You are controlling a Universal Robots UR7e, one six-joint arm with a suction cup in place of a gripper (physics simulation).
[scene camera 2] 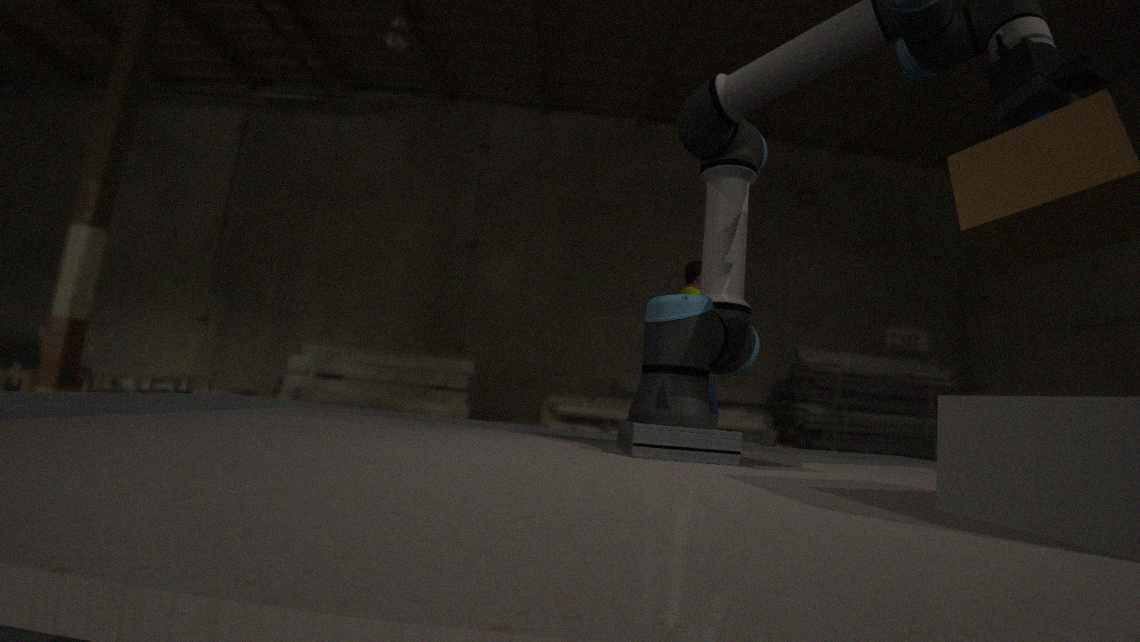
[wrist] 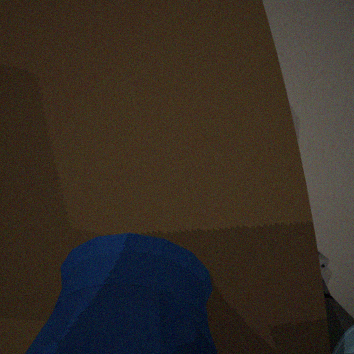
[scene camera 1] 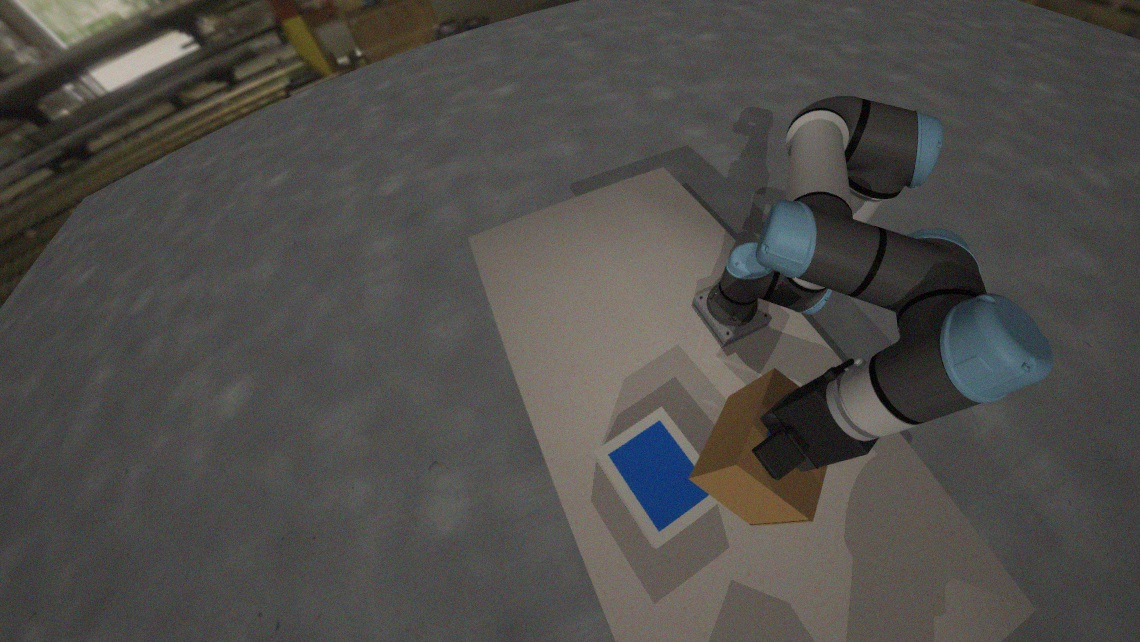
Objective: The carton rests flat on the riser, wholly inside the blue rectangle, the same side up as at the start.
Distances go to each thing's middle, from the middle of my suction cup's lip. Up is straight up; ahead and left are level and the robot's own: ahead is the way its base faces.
Scene:
Now: the brown carton [scene camera 2: 1054,187] 8 cm below my suction cup. Round my suction cup: riser [scene camera 2: 1054,466]: 10 cm ahead, 8 cm to the right, 42 cm below.

